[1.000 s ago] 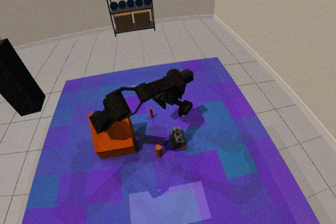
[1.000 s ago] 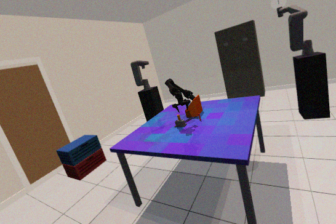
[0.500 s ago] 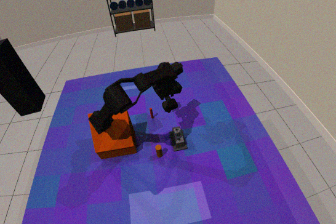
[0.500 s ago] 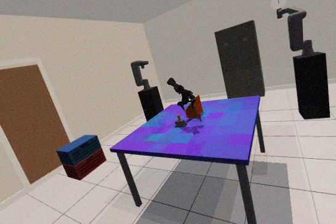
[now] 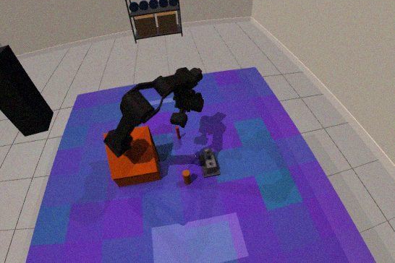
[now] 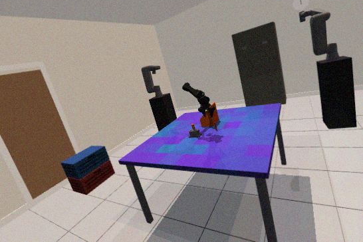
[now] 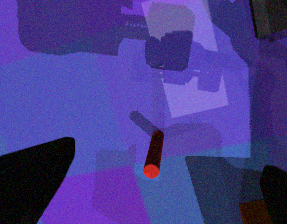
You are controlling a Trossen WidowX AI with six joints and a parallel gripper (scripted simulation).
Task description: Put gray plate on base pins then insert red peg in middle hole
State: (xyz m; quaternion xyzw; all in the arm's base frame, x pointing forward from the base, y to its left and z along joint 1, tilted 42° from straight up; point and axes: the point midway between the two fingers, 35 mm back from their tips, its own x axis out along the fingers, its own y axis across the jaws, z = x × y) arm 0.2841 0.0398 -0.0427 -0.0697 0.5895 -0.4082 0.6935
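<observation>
The red peg lies 120 mm below my gripper tip, 40 mm behind it and 30 mm to the left of it. From my gripper tip the other things lie so: orange cylinder: 210 mm to the right, 120 mm below, 60 mm behind; dark gray base: 160 mm to the right, 150 mm below, 50 mm ahead; gray plate: 160 mm to the right, 110 mm below, 50 mm ahead.
</observation>
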